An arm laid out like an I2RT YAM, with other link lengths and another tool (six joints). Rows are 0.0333 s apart.
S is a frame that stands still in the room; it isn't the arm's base.
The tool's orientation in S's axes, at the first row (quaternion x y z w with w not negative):
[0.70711, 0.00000, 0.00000, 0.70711]
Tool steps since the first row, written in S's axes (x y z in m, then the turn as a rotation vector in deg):
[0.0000, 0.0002, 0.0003, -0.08, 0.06, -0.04]
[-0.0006, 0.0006, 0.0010, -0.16, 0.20, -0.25]
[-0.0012, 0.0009, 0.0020, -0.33, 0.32, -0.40]
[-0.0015, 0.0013, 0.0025, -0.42, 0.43, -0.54]
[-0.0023, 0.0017, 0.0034, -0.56, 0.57, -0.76]
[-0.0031, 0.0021, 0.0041, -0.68, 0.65, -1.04]
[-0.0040, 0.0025, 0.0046, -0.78, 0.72, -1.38]
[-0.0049, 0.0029, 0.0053, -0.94, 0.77, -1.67]
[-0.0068, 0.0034, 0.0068, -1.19, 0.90, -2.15]
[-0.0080, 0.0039, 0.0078, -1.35, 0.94, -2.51]
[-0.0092, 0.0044, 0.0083, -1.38, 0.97, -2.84]
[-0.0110, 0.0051, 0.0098, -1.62, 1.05, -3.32]
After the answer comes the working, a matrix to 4 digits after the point.
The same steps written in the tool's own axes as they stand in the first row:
[0.0000, 0.0003, -0.0002, -0.08, -0.04, -0.06]
[-0.0006, 0.0010, -0.0006, -0.16, -0.25, -0.20]
[-0.0012, 0.0020, -0.0009, -0.33, -0.40, -0.32]
[-0.0015, 0.0025, -0.0013, -0.42, -0.54, -0.43]
[-0.0023, 0.0034, -0.0017, -0.56, -0.76, -0.57]
[-0.0031, 0.0041, -0.0021, -0.68, -1.04, -0.65]
[-0.0040, 0.0046, -0.0025, -0.78, -1.38, -0.72]
[-0.0049, 0.0053, -0.0029, -0.94, -1.67, -0.77]
[-0.0068, 0.0068, -0.0034, -1.19, -2.15, -0.90]
[-0.0080, 0.0078, -0.0039, -1.35, -2.51, -0.94]
[-0.0092, 0.0083, -0.0044, -1.38, -2.84, -0.97]
[-0.0110, 0.0098, -0.0051, -1.62, -3.32, -1.05]

The tool's axes in the first row as the columns of a matrix, in S's axes (rounded; the answer above uses it unrounded):
[1.0000, 0.0000, 0.0000]
[0.0000, 0.0000, -1.0000]
[0.0000, 1.0000, 0.0000]

